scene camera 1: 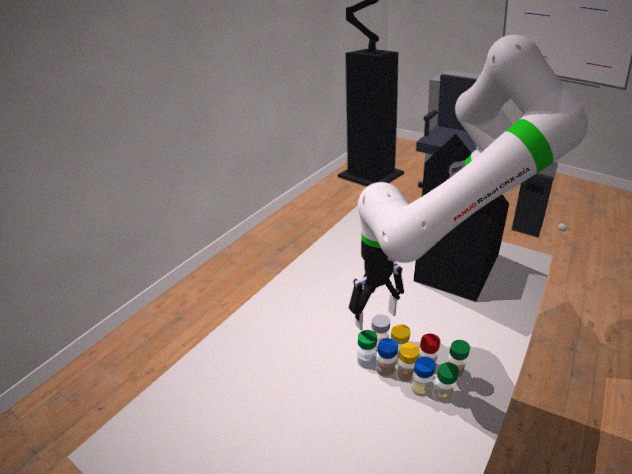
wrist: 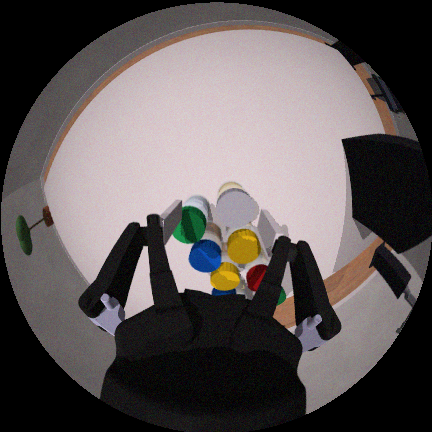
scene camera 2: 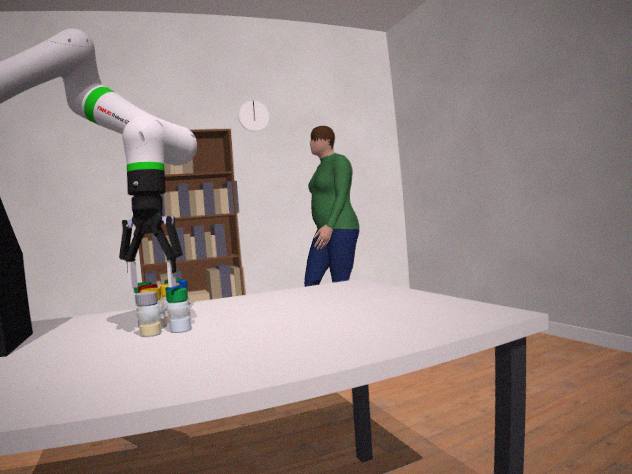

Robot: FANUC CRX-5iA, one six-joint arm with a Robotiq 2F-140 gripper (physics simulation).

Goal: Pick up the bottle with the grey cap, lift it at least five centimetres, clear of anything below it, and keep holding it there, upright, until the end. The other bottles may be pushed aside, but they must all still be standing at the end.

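Places are measured from the arm's base along level axes (x right, y ahead, z up), in centimetres.
Where they show: gripper, fingertip midpoint: (scene camera 1: pixel 375 320) (wrist: pixel 220 213) (scene camera 2: pixel 152 287).
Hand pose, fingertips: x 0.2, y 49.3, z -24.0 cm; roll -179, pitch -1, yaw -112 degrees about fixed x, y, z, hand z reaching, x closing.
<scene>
Each offset is from my fingertips to the top centre of the thing. Level surfaces: height alone.
The bottle with the grey cap {dx -0.5, dy -2.0, dz -1.3 cm} (scene camera 1: pixel 380 323) (scene camera 2: pixel 147 300) (wrist: pixel 237 207) stands upright on the table at the end of the bottle group. A green-capped bottle {dx -1.4, dy +5.5, dz -1.3 cm} (scene camera 1: pixel 367 340) (scene camera 2: pixel 177 295) (wrist: pixel 190 225) stands beside it, and a yellow-capped one {dx -7.4, dy -1.9, dz -1.3 cm} (scene camera 1: pixel 400 334) (wrist: pixel 244 246) and a blue-capped one {dx -7.7, dy +4.8, dz -1.3 cm} (scene camera 1: pixel 387 349) (wrist: pixel 205 256) stand close by. My gripper (scene camera 1: pixel 376 317) (scene camera 2: pixel 152 288) (wrist: pixel 220 213) is open, pointing down, with its fingertips near cap height. In the wrist view the grey cap lies between the fingers' directions but farther out, and the green cap is close to the left fingertip.
Another yellow cap {dx -13.4, dy +2.8, dz -1.3 cm} (scene camera 1: pixel 408 353) (wrist: pixel 225 276), a red cap {dx -16.0, dy -3.8, dz -1.3 cm} (scene camera 1: pixel 429 343) (wrist: pixel 258 278), a blue cap {dx -19.3, dy +4.5, dz -1.3 cm} (scene camera 1: pixel 424 367) and two green caps {dx -25.4, dy +2.7, dz -1.3 cm} (scene camera 1: pixel 447 373) {dx -24.0, dy -6.6, dz -1.3 cm} (scene camera 1: pixel 459 350) top further standing bottles. The black robot pedestal (scene camera 1: pixel 459 255) (wrist: pixel 387 187) stands on the white table {dz -11.8 cm} (scene camera 1: pixel 245 382) (scene camera 2: pixel 326 346).
</scene>
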